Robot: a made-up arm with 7 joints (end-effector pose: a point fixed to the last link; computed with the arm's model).
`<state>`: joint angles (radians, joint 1 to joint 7).
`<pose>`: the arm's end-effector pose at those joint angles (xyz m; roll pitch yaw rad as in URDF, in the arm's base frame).
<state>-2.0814 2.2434 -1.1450 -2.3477 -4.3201 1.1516 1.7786</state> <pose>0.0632 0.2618 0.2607 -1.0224 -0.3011 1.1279</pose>
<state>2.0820 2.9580 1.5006 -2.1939 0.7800 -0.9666 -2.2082</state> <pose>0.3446 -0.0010 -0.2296 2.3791 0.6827 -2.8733</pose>
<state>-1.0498 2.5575 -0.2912 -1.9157 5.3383 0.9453 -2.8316</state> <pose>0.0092 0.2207 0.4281 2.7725 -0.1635 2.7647</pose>
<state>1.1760 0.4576 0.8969 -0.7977 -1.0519 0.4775 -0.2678</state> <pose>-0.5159 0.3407 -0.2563 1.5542 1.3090 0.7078</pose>
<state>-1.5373 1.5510 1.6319 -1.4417 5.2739 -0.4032 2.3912</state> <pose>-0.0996 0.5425 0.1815 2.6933 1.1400 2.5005</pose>
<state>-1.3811 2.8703 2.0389 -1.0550 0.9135 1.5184 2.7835</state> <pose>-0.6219 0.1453 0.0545 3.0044 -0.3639 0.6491</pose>
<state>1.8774 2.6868 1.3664 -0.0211 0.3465 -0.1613 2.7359</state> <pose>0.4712 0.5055 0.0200 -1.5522 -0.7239 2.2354</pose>
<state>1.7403 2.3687 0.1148 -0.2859 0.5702 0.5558 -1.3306</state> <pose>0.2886 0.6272 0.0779 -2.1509 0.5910 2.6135</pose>
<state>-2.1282 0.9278 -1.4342 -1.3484 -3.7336 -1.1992 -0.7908</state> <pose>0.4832 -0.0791 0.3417 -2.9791 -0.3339 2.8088</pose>
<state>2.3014 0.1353 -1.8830 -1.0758 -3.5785 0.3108 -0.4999</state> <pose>-0.3321 -0.4816 0.2553 1.5652 0.3039 -2.8712</pose>
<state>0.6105 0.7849 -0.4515 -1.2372 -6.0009 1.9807 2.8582</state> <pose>-0.1069 0.3157 -0.5170 2.3315 -1.5241 0.4403</pose>
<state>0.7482 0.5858 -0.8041 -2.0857 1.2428 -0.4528 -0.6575</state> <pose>-0.1081 0.0247 -0.4268 -1.0532 -0.9555 0.8485</pose>
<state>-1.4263 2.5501 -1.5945 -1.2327 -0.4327 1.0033 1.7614</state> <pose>-0.0965 0.5690 0.2149 3.0402 -0.8348 -1.0687</pose>
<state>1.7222 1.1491 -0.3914 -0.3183 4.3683 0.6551 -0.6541</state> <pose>-0.5141 0.4434 0.1459 -0.9168 -1.0596 2.8865</pose>
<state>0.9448 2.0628 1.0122 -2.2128 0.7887 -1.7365 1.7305</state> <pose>0.3055 0.2382 0.1319 -2.5308 -1.0103 0.0791</pose>
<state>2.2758 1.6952 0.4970 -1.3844 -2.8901 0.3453 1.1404</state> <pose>-0.1505 0.5711 -0.0183 -0.3286 -0.0980 -3.0987</pose>
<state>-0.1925 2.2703 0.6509 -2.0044 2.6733 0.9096 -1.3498</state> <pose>0.1747 0.1426 0.4018 0.9189 -0.2373 -2.3007</pose>
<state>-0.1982 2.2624 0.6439 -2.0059 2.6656 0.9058 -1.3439</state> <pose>0.1747 0.1458 0.4002 0.9267 -0.2413 -2.2964</pose>
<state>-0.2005 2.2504 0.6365 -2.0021 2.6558 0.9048 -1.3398</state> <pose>0.1764 0.1516 0.3983 0.9364 -0.2484 -2.2901</pose>
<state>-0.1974 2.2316 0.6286 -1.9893 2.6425 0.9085 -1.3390</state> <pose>0.1806 0.1616 0.3961 0.9496 -0.2603 -2.2803</pose>
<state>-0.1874 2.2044 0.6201 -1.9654 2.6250 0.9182 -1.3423</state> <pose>0.1880 0.1770 0.3927 0.9660 -0.2784 -2.2655</pose>
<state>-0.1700 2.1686 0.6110 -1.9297 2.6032 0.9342 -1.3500</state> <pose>0.1983 0.1984 0.3876 0.9843 -0.3036 -2.2439</pose>
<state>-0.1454 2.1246 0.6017 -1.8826 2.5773 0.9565 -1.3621</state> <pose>0.2111 0.2257 0.3794 1.0025 -0.3357 -2.2140</pose>
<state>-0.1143 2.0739 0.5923 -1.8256 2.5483 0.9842 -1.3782</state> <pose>0.2251 0.2583 0.3673 1.0174 -0.3745 -2.1745</pose>
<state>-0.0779 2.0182 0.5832 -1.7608 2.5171 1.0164 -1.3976</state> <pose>0.2389 0.2953 0.3502 1.0255 -0.4191 -2.1244</pose>
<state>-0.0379 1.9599 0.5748 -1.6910 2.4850 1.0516 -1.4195</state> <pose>0.2506 0.3348 0.3282 1.0241 -0.4674 -2.0642</pose>
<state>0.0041 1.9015 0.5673 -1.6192 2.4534 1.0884 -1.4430</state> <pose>0.2591 0.3748 0.3017 1.0107 -0.5168 -1.9947</pose>
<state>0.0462 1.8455 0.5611 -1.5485 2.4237 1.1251 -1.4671</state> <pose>0.2634 0.4131 0.2723 0.9855 -0.5643 -1.9187</pose>
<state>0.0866 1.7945 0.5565 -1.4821 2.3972 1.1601 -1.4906</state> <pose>0.2635 0.4477 0.2423 0.9506 -0.6070 -1.8402</pose>
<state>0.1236 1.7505 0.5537 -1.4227 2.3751 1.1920 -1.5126</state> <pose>0.2601 0.4772 0.2141 0.9103 -0.6425 -1.7646</pose>
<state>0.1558 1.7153 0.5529 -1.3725 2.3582 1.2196 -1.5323</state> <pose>0.2545 0.5007 0.1900 0.8702 -0.6696 -1.6978</pose>
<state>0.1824 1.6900 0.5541 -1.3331 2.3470 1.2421 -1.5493</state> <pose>0.2485 0.5180 0.1717 0.8358 -0.6879 -1.6451</pose>
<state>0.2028 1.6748 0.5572 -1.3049 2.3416 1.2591 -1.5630</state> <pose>0.2433 0.5295 0.1600 0.8110 -0.6985 -1.6097</pose>
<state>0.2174 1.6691 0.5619 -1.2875 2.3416 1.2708 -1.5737</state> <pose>0.2399 0.5358 0.1549 0.7974 -0.7024 -1.5924</pose>
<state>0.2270 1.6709 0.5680 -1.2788 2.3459 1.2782 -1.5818</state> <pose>0.2382 0.5381 0.1552 0.7939 -0.7013 -1.5904</pose>
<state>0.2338 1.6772 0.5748 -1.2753 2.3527 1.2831 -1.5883</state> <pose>0.2377 0.5379 0.1587 0.7959 -0.6973 -1.5974</pose>
